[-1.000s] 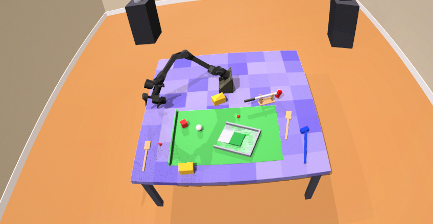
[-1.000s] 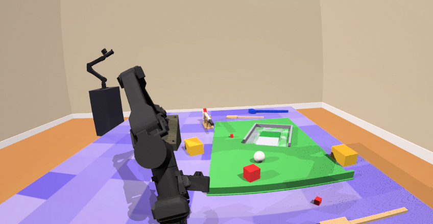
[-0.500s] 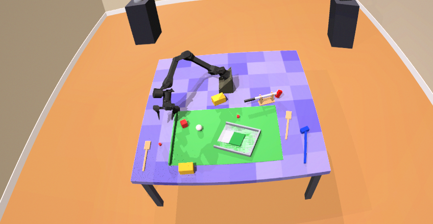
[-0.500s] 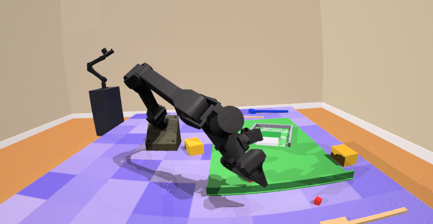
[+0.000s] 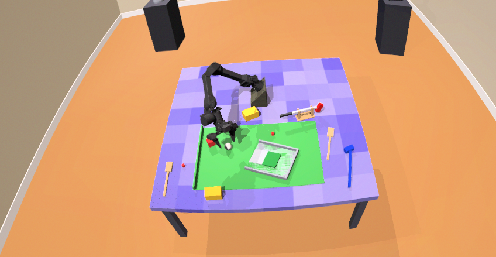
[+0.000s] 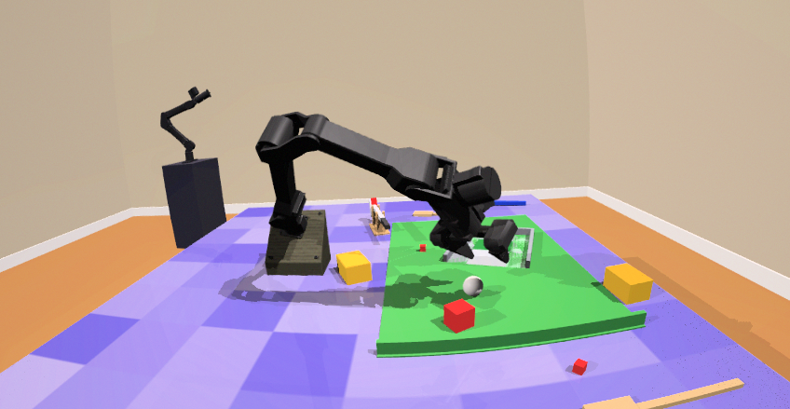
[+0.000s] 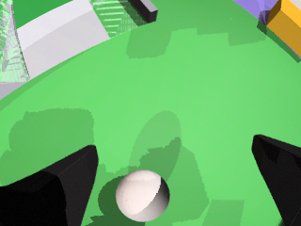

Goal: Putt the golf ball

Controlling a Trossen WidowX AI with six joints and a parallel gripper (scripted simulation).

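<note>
Right now the red putter is 420 mm to the left of my gripper tip, 320 mm behind it and 20 mm below it. From my gripper tip the other things lie so: white golf ball (50 mm below, 30 mm behind, 10 mm to the right); then green mat (170 mm to the left, 80 mm below); then red cube (130 mm to the right, 60 mm below, 60 mm behind).
</note>
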